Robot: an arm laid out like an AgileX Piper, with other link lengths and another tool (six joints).
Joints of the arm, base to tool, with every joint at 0 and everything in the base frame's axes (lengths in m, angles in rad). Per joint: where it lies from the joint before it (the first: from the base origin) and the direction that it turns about. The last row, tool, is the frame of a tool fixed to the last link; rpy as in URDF.
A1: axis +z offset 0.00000 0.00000 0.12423
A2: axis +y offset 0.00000 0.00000 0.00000
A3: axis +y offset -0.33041 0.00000 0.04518
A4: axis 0.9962 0 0.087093 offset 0.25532 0.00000 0.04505
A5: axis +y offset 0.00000 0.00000 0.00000
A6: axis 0.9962 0 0.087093 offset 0.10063 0.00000 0.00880
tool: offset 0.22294 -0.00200 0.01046 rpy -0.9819 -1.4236 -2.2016
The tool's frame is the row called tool.
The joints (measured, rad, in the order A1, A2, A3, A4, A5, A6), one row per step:
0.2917 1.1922 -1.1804 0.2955 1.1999 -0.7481
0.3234 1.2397 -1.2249 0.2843 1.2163 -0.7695
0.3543 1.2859 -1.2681 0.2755 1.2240 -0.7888
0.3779 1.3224 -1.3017 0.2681 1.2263 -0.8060
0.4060 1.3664 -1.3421 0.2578 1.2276 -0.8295
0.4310 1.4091 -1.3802 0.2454 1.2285 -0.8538
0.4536 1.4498 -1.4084 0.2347 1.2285 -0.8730
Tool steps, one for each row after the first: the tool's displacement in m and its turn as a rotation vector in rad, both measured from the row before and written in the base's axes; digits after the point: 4 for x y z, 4 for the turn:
0.0051 0.0090 -0.0007 -0.0235 0.0062 0.0541
0.0069 0.0105 -0.0001 -0.0176 -0.0005 0.0493
0.0064 0.0086 -0.0003 -0.0136 -0.0044 0.0389
0.0081 0.0106 -0.0009 -0.0178 -0.0083 0.0486
0.0082 0.0094 -0.0020 -0.0199 -0.0091 0.0461
0.0060 0.0086 -0.0053 -0.0198 -0.0003 0.0393

